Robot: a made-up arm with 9 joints. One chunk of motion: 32 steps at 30 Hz.
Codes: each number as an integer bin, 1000 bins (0 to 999) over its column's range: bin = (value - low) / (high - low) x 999, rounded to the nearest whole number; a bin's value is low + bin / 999 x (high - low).
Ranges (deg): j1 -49..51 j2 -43..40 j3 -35..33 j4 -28..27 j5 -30..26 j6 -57..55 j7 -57..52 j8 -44..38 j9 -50..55
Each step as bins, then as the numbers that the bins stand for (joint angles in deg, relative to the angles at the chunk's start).
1 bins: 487 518 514 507 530 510 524 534 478
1 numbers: -0.25 0.04 -0.01 -0.09 -0.29 0.18 0.17 -0.17 0.24
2 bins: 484 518 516 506 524 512 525 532 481
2 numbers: -0.55 0.04 0.12 -0.14 -0.63 0.40 0.28 -0.33 0.56
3 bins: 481 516 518 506 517 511 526 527 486
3 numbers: -0.85 -0.13 0.26 -0.14 -1.02 0.29 0.39 -0.74 1.08
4 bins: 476 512 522 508 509 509 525 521 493
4 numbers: -1.35 -0.46 0.53 -0.03 -1.47 0.07 0.28 -1.24 1.82
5 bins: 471 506 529 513 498 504 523 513 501
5 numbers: -1.85 -0.96 1.01 0.24 -2.08 -0.50 0.06 -1.89 2.66
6 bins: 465 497 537 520 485 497 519 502 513
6 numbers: -2.45 -1.71 1.55 0.63 -2.81 -1.28 -0.37 -2.79 3.92
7 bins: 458 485 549 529 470 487 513 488 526
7 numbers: -3.15 -2.70 2.37 1.12 -3.65 -2.40 -1.03 -3.94 5.29
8 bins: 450 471 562 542 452 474 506 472 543
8 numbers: -3.95 -3.87 3.25 1.84 -4.66 -3.86 -1.79 -5.26 7.07
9 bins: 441 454 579 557 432 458 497 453 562
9 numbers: -4.86 -5.28 4.41 2.67 -5.78 -5.65 -2.77 -6.82 9.07
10 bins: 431 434 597 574 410 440 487 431 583
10 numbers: -5.86 -6.94 5.64 3.60 -7.02 -7.67 -3.86 -8.62 11.28
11 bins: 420 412 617 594 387 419 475 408 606
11 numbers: -6.96 -8.77 7.00 4.70 -8.31 -10.03 -5.17 -10.51 13.69
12 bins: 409 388 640 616 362 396 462 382 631
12 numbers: -8.06 -10.76 8.56 5.91 -9.71 -12.60 -6.59 -12.64 16.32
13 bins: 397 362 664 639 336 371 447 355 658
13 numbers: -9.26 -12.92 10.20 7.18 -11.17 -15.41 -8.23 -14.86 19.16
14 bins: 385 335 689 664 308 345 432 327 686
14 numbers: -10.46 -15.17 11.90 8.56 -12.73 -18.32 -9.86 -17.16 22.10
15 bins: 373 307 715 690 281 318 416 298 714
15 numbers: -11.66 -17.49 13.67 9.99 -14.25 -21.35 -11.61 -19.54 25.05
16 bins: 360 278 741 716 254 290 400 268 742
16 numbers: -12.96 -19.90 15.44 11.42 -15.76 -24.49 -13.36 -22.00 27.99
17 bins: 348 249 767 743 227 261 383 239 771
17 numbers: -14.17 -22.31 17.21 12.91 -17.28 -27.74 -15.21 -24.38 31.04
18 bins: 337 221 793 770 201 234 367 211 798
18 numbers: -15.27 -24.64 18.98 14.39 -18.73 -30.77 -16.96 -26.68 33.87
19 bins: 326 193 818 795 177 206 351 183 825
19 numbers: -16.37 -26.96 20.68 15.77 -20.08 -33.90 -18.70 -28.98 36.71
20 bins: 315 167 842 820 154 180 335 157 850
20 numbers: -17.47 -29.13 22.31 17.15 -21.37 -36.82 -20.45 -31.11 39.34
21 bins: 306 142 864 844 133 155 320 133 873
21 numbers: -18.37 -31.20 23.81 18.47 -22.54 -39.62 -22.09 -33.08 41.76
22 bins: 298 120 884 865 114 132 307 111 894
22 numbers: -19.17 -33.03 25.17 19.62 -23.61 -42.20 -23.50 -34.89 43.96
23 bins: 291 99 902 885 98 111 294 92 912
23 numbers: -19.87 -34.77 26.40 20.72 -24.51 -44.56 -24.92 -36.45 45.86
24 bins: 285 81 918 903 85 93 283 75 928
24 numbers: -20.47 -36.27 27.49 21.71 -25.24 -46.57 -26.12 -37.84 47.54
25 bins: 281 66 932 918 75 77 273 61 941
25 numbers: -20.87 -37.52 28.44 22.54 -25.80 -48.37 -27.21 -38.99 48.90
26 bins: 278 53 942 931 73 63 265 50 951
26 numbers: -21.17 -38.60 29.12 23.26 -25.91 -49.94 -28.09 -39.90 49.95
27 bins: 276 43 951 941 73 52 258 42 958
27 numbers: -21.37 -39.43 29.73 23.81 -25.91 -51.17 -28.85 -40.55 50.69
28 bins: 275 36 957 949 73 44 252 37 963
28 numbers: -21.47 -40.01 30.14 24.25 -25.91 -52.07 -29.50 -40.96 51.22
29 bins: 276 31 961 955 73 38 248 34 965
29 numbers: -21.37 -40.42 30.41 24.58 -25.91 -52.74 -29.94 -41.21 51.43
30 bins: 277 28 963 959 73 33 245 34 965
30 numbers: -21.27 -40.67 30.55 24.80 -25.91 -53.30 -30.27 -41.21 51.43
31 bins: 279 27 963 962 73 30 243 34 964
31 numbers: -21.07 -40.76 30.55 24.96 -25.91 -53.64 -30.49 -41.21 51.32
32 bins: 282 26 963 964 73 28 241 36 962
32 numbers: -20.77 -40.84 30.55 25.07 -25.91 -53.86 -30.70 -41.05 51.11
